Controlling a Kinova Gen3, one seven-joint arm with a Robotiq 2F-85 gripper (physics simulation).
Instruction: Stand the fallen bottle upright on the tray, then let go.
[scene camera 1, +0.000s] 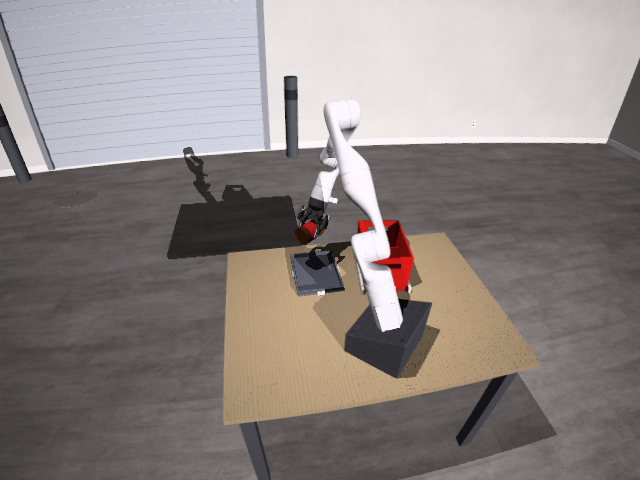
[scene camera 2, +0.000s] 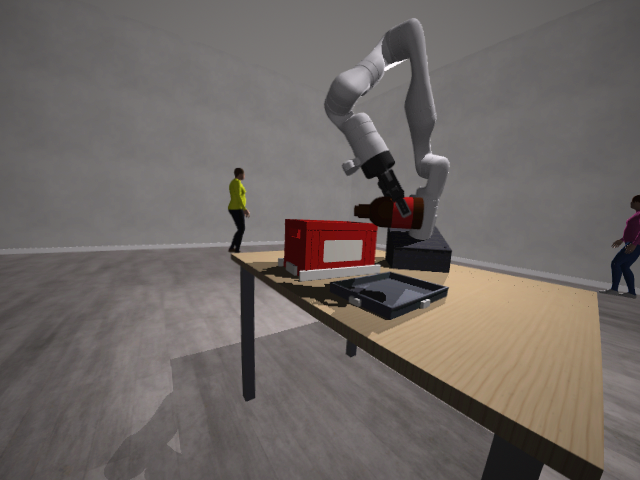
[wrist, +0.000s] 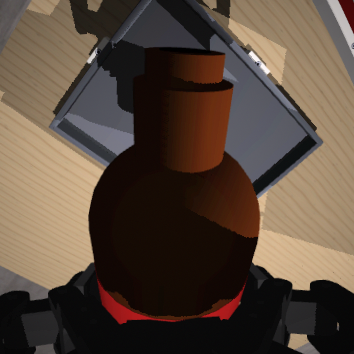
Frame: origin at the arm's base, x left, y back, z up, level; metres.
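Where they show: gripper, fingertip midpoint: (scene camera 1: 307, 234) (scene camera 2: 404, 216); arm's base at its link origin: (scene camera 1: 389, 321) (scene camera 2: 419, 234).
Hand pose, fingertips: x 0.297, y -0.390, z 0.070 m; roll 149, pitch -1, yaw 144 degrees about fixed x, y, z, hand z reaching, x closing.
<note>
Each offset is from my fingertips to the top centre of the thing. Level surfaces: height alone.
The brown bottle @(dx -0.026, dy -0.032, dz +0.045 m) (scene camera 1: 303, 236) (scene camera 2: 382, 212) (wrist: 175, 215) with a red label is held in the air, lying nearly level. In scene camera 2 its neck points left and its base right. My gripper (scene camera 1: 313, 227) (scene camera 2: 403, 207) (wrist: 169, 276) is shut on the bottle around its labelled lower body. The dark shallow tray (scene camera 1: 316, 283) (scene camera 2: 410, 291) (wrist: 282, 130) lies on the table below, well apart from the bottle. A dark shadow falls inside the tray. In the wrist view the bottle's neck and shoulder hide part of the tray, and the bottle's base is hidden.
A red crate @(dx -0.320, dy -0.033, dz -0.028 m) (scene camera 1: 402, 271) (scene camera 2: 315, 250) stands beside the tray. The dark block (scene camera 1: 374, 343) (scene camera 2: 421, 259) under my arm's base sits on the wooden table @(dz -0.204 m) (scene camera 1: 273, 341) (scene camera 2: 522, 335). The tray is near a table edge. Two people (scene camera 2: 237, 196) (scene camera 2: 630, 227) stand away from the table.
</note>
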